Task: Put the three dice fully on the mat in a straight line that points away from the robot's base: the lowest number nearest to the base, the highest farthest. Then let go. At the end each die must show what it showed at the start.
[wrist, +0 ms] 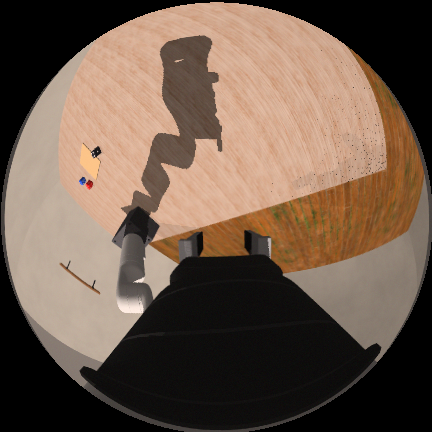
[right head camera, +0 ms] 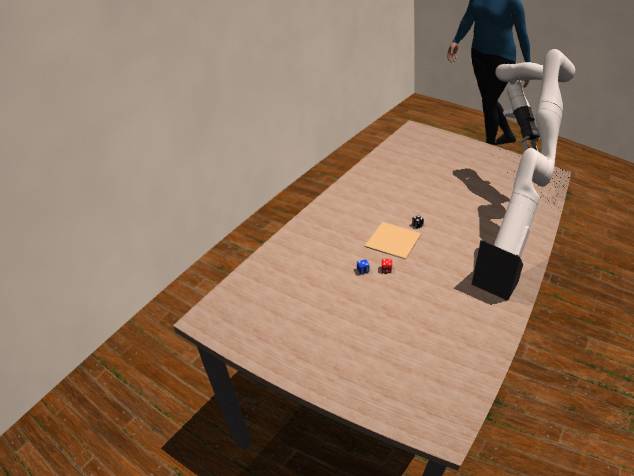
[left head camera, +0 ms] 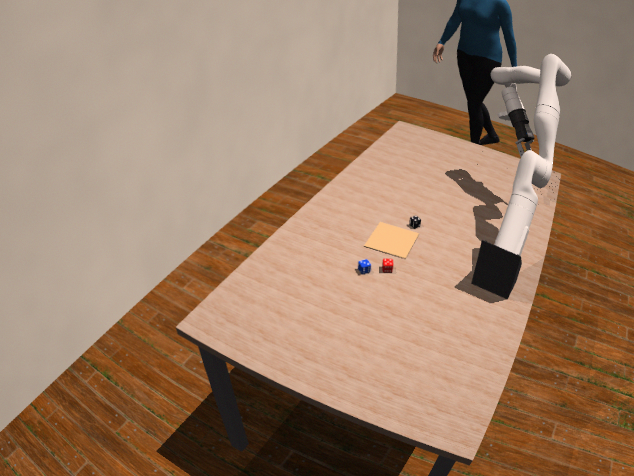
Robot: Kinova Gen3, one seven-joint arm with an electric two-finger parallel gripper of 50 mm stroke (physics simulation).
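Places are measured from the arm's base along level axes (x left, y back, z up), in metres.
Where they show: gripper, fingertip midpoint: (wrist: pixel 223 239); arm's base, link origin: (wrist: pixel 132 242) (right head camera: pixel 505 253) (left head camera: pixel 505 253).
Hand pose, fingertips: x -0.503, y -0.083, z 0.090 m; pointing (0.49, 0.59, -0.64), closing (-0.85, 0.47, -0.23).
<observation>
Each offset is from my fingertips to the centre of the thing. Level surfaces: height alone.
An orange square mat {dx +0.515, dy -0.307, dz -0.212 m} (left head camera: pixel 391 239) (right head camera: pixel 393 240) (wrist: pixel 89 161) lies on the table. A black die {dx +0.398, dy -0.284, dz -0.199 m} (left head camera: pixel 414 221) (right head camera: pixel 417 221) (wrist: pixel 96 151) sits off the mat, by its far right corner in the head views. A blue die {dx +0.692, dy -0.301, dz -0.199 m} (left head camera: pixel 364 266) (right head camera: pixel 363 266) (wrist: pixel 82 181) and a red die {dx +0.647, dy -0.247, dz -0.199 m} (left head camera: pixel 387 265) (right head camera: pixel 386 265) (wrist: pixel 89 185) sit apart, side by side, off the mat's near edge in the head views. The pips are too small to count surely. My gripper (wrist: pixel 223 239) is open and empty, held high and far from the dice.
The robot's black base (left head camera: pixel 495 270) (right head camera: pixel 496 270) (wrist: pixel 136 227) stands at the right edge of the table {dz -0.214 m} (left head camera: pixel 332 327) (right head camera: pixel 332 327) in the head views. The arm's shadow falls on the table. A person (left head camera: pixel 481 35) (right head camera: pixel 495 35) stands behind the table's far end.
</observation>
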